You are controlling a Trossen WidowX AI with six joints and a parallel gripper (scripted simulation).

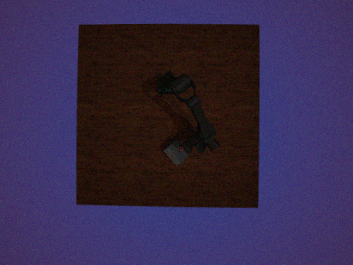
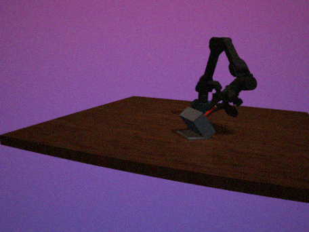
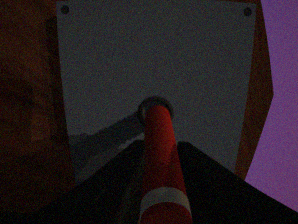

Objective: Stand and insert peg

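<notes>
The grey sloped panel is 5 cm to the right of my gripper tip, 5 cm below it and 3 cm ahead of it. The rest, counted from my gripper tip: red peg: 1 cm to the left, 1 cm behind, 1 cm above; then thin flat base plate: 10 cm below, 7 cm to the right, 4 cm ahead.
</notes>
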